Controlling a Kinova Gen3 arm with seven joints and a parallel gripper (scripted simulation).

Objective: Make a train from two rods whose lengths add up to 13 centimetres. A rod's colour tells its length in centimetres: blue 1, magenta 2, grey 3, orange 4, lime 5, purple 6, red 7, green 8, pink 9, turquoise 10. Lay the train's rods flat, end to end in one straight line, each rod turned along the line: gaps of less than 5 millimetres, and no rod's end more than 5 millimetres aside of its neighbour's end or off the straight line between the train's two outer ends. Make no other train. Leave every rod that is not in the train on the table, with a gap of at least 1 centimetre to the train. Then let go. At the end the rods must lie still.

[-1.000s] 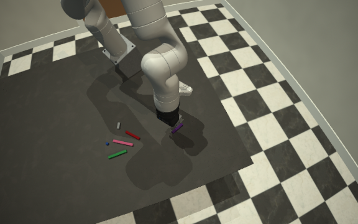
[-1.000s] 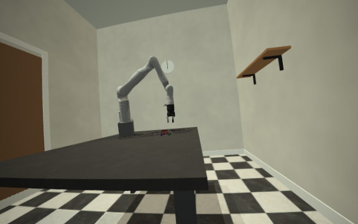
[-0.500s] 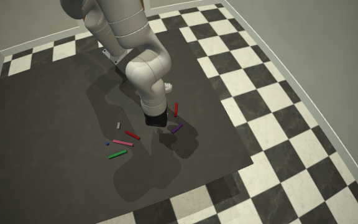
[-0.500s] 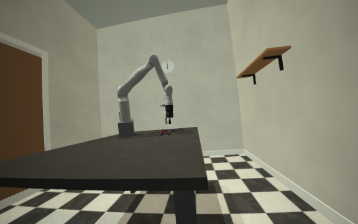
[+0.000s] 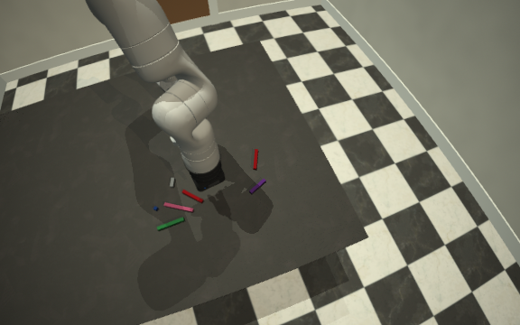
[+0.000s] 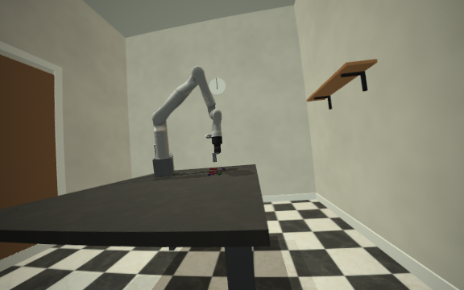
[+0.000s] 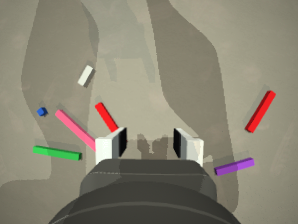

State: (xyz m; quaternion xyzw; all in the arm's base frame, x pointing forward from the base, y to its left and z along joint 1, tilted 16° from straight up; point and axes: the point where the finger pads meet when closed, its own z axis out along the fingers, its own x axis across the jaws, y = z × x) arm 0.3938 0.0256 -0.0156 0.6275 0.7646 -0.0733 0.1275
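Right now the pink rod is 2 cm ahead of my hand, 11 cm to the right of it and 8 cm below it. From my hand the other things lie so: green rod 7 cm ahead, 14 cm to the right, 8 cm below; then short grey rod 6 cm behind, 11 cm to the right, 8 cm below; then purple rod 3 cm ahead, 13 cm to the left, 8 cm below.
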